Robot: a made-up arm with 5 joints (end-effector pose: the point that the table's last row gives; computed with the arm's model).
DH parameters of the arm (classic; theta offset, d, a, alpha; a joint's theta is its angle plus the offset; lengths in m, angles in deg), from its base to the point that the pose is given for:
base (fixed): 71.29 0 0.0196 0
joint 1: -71.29 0.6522 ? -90
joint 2: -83.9 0 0.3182 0
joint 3: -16.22 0 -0.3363 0
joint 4: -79.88 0.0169 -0.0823 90
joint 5: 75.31 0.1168 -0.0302 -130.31
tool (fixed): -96.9 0.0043 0 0
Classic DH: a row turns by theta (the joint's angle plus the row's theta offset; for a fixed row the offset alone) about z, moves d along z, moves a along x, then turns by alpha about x.
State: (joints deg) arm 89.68 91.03 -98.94 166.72 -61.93
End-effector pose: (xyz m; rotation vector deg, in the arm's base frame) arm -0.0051 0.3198 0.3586 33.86 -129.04 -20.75
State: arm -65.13 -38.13 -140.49 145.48 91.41
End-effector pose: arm -0.0234 0.0987 1.1882 61.26 -14.98 -123.35
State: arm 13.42 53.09 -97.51 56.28 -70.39
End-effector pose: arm 0.6456 0.1892 0.4853 -37.55 44.23 89.76
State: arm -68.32 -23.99 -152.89 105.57 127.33
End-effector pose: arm 0.0350 0.0152 1.3026 92.15 -74.30 -106.29
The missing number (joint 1, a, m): 0.0274
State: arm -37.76 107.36 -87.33 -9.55 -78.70
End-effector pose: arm 0.2973 -0.1790 0.0617 -17.62 48.55 50.05
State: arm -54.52 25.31 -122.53 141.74 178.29
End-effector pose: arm 0.3242 -0.3500 0.8932 -11.92 -11.13 129.12
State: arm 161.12 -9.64 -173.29 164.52 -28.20
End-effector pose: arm -0.0568 0.0433 1.2225 46.01 30.13 -159.86
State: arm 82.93 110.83 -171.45 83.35 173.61
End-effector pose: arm 0.0424 0.6666 0.2656 10.95 30.36 -84.37
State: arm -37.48 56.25 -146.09 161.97 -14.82
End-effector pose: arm 0.4481 -0.3300 0.7278 37.02 109.72 7.35
